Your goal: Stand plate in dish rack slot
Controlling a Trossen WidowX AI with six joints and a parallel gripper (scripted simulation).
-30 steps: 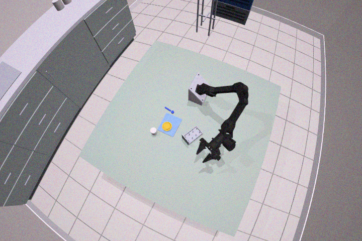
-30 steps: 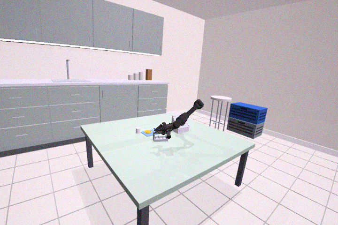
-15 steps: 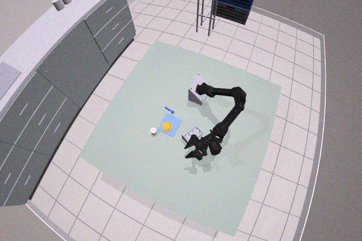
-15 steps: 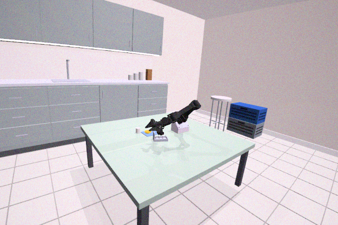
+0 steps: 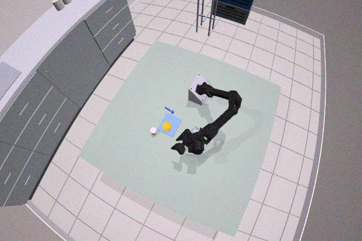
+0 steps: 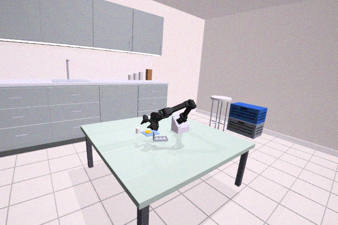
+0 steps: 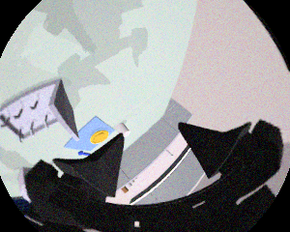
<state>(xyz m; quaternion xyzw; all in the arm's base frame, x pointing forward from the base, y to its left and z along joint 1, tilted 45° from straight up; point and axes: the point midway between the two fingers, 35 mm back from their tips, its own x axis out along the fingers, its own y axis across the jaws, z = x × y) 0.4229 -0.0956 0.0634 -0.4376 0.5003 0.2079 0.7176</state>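
The yellow plate lies 140 mm behind my gripper tip, 120 mm below it and 110 mm to the right of it. Round my gripper tip: grey dish rack (130 mm behind, 120 mm below, 90 mm to the left); then blue mat (160 mm behind, 140 mm below, 90 mm to the right); then white cup (180 mm to the right, 120 mm below, 70 mm behind).
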